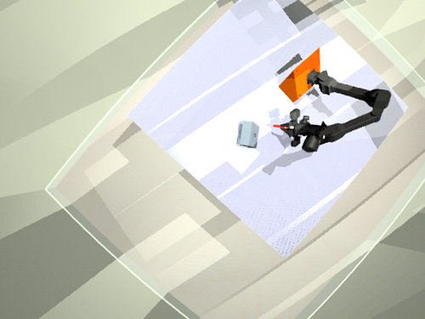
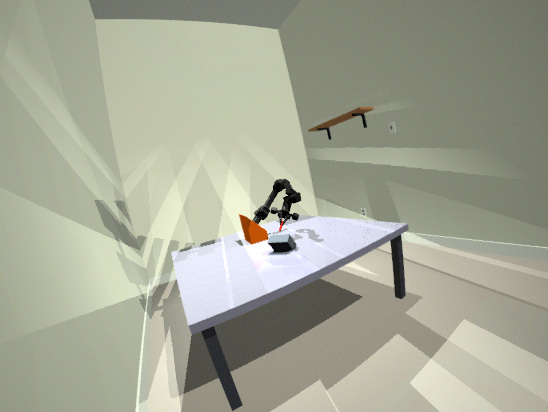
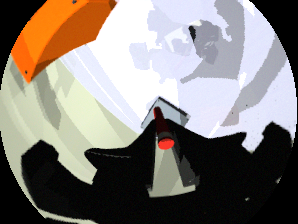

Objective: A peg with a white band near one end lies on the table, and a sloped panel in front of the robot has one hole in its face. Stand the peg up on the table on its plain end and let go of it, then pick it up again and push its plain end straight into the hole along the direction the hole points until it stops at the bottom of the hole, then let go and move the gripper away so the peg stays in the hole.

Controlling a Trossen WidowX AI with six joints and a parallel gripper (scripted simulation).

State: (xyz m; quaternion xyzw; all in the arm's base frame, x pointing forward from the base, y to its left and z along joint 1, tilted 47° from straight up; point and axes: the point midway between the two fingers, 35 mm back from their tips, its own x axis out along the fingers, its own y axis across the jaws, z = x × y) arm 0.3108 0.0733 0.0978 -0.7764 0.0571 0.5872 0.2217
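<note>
Now: gripper tip 14 cm short of the grey sloped panel, 8 cm above it and 6 cm to the left of it. Also, from my gripper tip: red peg 1 cm to the left, 1 cm behind, 1 cm above.
</note>
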